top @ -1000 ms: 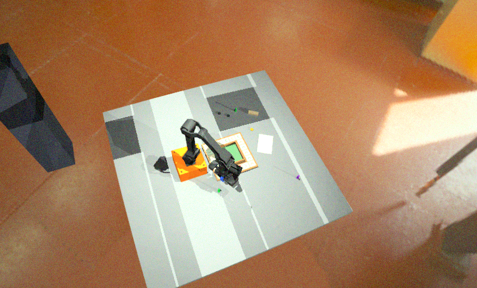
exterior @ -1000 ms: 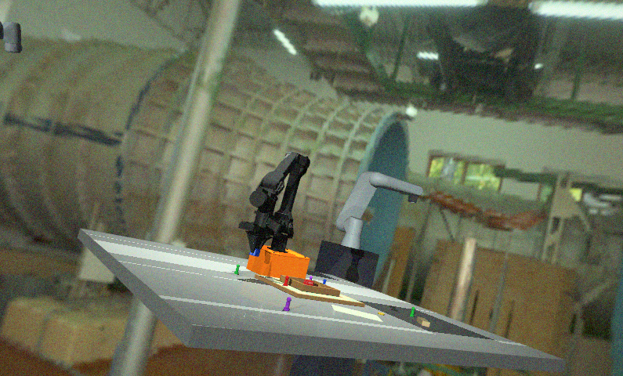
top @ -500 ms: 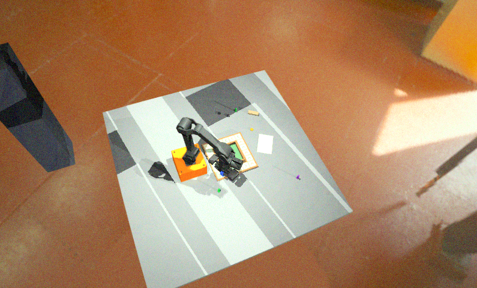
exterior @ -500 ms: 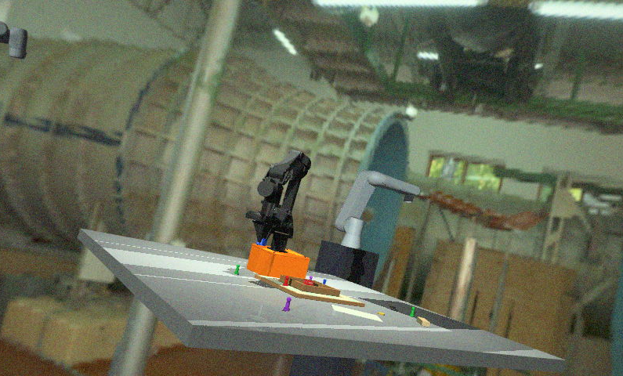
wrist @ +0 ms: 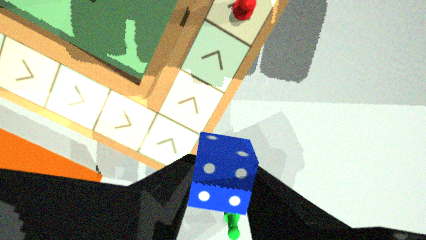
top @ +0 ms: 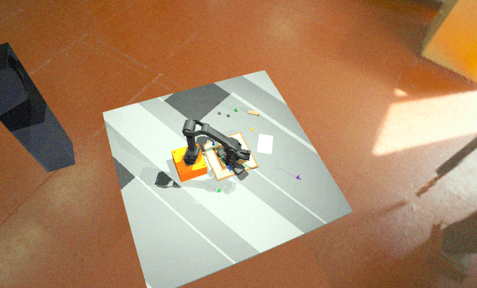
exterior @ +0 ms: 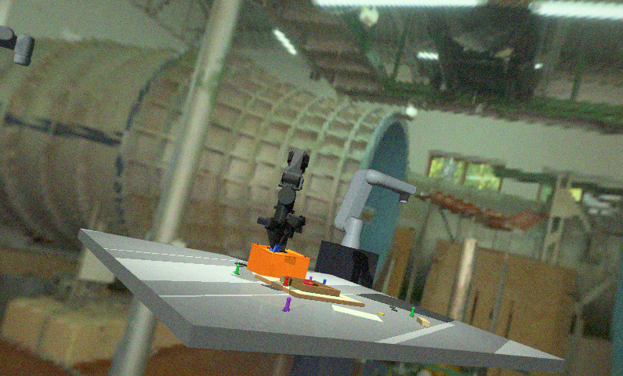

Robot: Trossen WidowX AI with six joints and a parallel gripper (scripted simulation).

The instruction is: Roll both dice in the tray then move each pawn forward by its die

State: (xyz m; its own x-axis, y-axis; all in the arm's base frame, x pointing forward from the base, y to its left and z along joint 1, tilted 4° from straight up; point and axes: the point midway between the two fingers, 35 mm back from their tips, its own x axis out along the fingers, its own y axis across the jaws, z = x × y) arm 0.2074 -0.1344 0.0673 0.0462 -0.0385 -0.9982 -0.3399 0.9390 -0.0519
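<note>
Right now my gripper tip is 90 mm above the red pawn, 80 mm short of it and 30 mm to the right of it. Also, from my gripper tip: blue pawn 250 mm to the left, 90 mm below, 10 mm behind; then green tray 140 mm to the left, 110 mm below, 60 mm ahead; then white card 330 mm ahead, 140 mm to the left, 120 mm below.
</note>
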